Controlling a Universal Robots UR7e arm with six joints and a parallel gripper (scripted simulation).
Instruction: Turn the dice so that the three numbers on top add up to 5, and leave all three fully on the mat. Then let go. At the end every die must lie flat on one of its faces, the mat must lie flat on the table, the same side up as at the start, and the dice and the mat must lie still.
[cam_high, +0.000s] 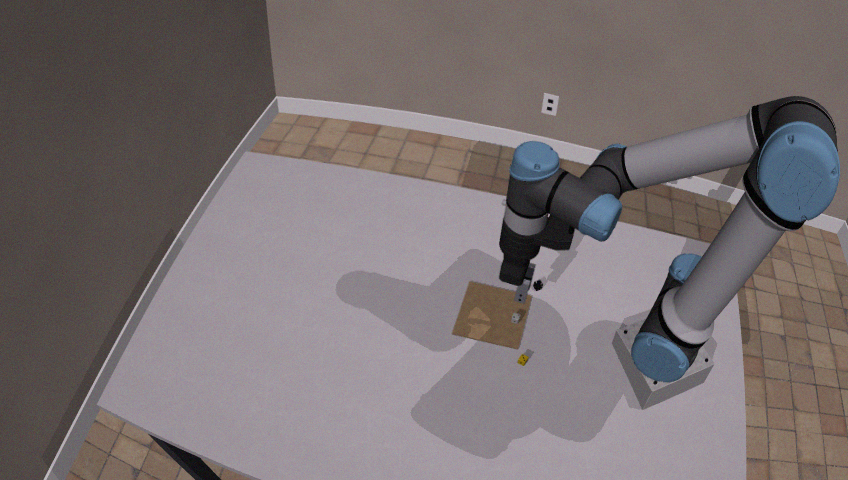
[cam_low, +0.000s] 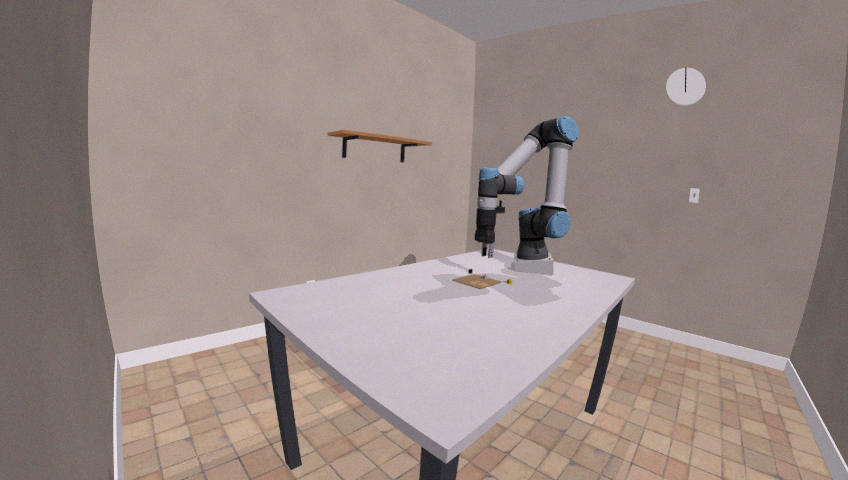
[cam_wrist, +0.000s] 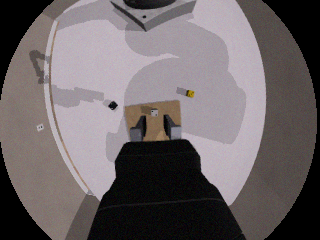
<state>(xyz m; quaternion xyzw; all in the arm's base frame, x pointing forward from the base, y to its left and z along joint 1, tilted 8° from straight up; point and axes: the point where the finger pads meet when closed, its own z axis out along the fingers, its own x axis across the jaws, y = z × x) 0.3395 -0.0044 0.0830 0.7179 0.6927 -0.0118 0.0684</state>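
Right now the black die is 30 mm behind my hand, 100 mm to the right of it and 100 mm below it. From my hand the other things lie so: mat (50 mm ahead, 110 mm below); then white die (100 mm below); then yellow die (40 mm behind, 90 mm to the left, 100 mm below).
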